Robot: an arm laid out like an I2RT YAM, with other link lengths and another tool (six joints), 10 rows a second.
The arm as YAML. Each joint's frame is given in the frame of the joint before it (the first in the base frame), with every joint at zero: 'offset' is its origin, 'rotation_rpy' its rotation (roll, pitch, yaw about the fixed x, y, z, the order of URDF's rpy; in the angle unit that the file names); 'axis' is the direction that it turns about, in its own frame. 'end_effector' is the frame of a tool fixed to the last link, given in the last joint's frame.
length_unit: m
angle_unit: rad
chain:
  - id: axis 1
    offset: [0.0, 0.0, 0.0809]
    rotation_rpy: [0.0, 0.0, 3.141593]
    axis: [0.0, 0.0, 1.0]
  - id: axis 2
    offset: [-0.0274, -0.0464, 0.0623]
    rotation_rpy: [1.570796, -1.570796, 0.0]
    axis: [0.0, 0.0, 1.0]
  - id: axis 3
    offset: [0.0, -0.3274, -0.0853]
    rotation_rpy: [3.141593, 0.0, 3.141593]
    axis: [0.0, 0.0, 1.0]
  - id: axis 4
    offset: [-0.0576, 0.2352, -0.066]
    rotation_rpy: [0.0, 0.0, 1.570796]
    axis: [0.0, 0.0, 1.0]
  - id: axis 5
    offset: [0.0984, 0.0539, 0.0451]
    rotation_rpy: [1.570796, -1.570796, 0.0]
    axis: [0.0, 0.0, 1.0]
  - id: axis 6
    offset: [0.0, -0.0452, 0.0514]
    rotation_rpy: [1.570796, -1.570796, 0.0]
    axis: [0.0, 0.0, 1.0]
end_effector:
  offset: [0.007, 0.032, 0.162]
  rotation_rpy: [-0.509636, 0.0, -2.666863]
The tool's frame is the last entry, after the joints.
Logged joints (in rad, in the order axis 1, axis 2, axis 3, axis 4, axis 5, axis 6), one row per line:
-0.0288 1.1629 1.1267 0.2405 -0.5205 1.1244
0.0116 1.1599 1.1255 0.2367 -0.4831 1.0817
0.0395 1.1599 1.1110 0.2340 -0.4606 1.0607
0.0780 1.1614 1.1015 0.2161 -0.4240 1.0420
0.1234 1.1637 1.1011 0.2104 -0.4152 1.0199
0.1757 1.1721 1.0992 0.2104 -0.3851 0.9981
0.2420 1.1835 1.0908 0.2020 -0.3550 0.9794
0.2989 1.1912 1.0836 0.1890 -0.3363 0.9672
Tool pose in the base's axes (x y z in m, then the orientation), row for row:
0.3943 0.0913 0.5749 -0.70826 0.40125 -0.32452 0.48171
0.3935 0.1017 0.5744 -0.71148 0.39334 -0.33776 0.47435
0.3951 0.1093 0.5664 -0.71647 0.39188 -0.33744 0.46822
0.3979 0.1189 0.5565 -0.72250 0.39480 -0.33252 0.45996
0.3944 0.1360 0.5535 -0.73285 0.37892 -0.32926 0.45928
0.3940 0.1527 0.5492 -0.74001 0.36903 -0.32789 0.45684
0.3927 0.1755 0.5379 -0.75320 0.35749 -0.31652 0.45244
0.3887 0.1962 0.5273 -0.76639 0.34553 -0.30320 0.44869
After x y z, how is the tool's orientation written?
As a quaternion, x y z w.
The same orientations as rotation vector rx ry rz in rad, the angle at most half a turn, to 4 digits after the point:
-1.7267 0.9782 -0.7911
-1.7401 0.9620 -0.8261
-1.7571 0.9611 -0.8276
-1.7785 0.9718 -0.8185
-1.8045 0.9330 -0.8107
-1.8241 0.9096 -0.8082
-1.8603 0.8829 -0.7818
-1.8961 0.8548 -0.7501

